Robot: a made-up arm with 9 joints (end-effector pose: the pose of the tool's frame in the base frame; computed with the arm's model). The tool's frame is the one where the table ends.
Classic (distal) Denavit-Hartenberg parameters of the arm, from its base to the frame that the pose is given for. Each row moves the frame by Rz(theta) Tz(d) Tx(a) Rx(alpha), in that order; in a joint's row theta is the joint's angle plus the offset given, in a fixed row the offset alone. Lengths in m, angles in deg.
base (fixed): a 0.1  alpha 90  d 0.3  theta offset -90
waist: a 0.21  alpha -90  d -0.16  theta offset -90
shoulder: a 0.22  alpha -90  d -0.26  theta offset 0
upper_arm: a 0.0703  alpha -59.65  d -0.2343  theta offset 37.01
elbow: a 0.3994  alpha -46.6  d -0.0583  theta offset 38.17
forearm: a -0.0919  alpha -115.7  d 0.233  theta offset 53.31
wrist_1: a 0.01  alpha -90  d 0.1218  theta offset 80.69
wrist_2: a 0.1  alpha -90  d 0.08  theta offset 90
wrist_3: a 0.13  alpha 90  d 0.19  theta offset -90
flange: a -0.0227  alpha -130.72  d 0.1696  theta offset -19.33
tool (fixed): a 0  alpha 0  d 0.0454  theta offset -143.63
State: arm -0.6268 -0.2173 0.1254 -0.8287 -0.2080 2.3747 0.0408 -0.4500 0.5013
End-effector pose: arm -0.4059 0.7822 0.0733 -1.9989 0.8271 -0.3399
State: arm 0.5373 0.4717 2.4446 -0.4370 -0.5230 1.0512 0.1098 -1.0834 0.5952
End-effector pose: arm -0.4617 -0.2031 -0.0803 -0.8434 -0.9581 2.0098
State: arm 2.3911 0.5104 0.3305 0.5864 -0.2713 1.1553 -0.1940 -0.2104 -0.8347
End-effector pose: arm -0.3487 -0.4425 0.4115 2.5183 -0.4568 2.7115
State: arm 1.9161 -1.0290 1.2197 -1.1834 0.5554 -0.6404 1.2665 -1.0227 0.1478
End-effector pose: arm -0.0818 -0.3683 -0.0127 0.0424 -0.2089 1.3977
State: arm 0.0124 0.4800 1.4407 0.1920 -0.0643 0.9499 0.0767 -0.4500 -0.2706
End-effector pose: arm -0.2548 -0.0709 -0.2132 -1.1028 0.7856 -3.0257
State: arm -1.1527 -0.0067 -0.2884 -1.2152 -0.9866 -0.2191 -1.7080 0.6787 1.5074
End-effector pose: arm 0.0133 0.5698 0.4050 1.4787 -0.2425 2.6221
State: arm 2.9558 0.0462 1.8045 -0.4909 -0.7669 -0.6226 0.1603 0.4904 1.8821
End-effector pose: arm -0.1679 -0.4117 0.5938 2.4711 0.3098 -1.7999
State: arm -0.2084 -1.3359 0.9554 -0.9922 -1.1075 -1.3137 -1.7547 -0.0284 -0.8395
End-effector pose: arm -0.0291 0.4854 0.2140 -2.9148 0.4709 -0.4988
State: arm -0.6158 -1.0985 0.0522 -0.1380 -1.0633 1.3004 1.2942 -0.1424 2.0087
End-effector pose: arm -0.3719 0.0430 0.8133 -1.2771 0.8914 0.7341
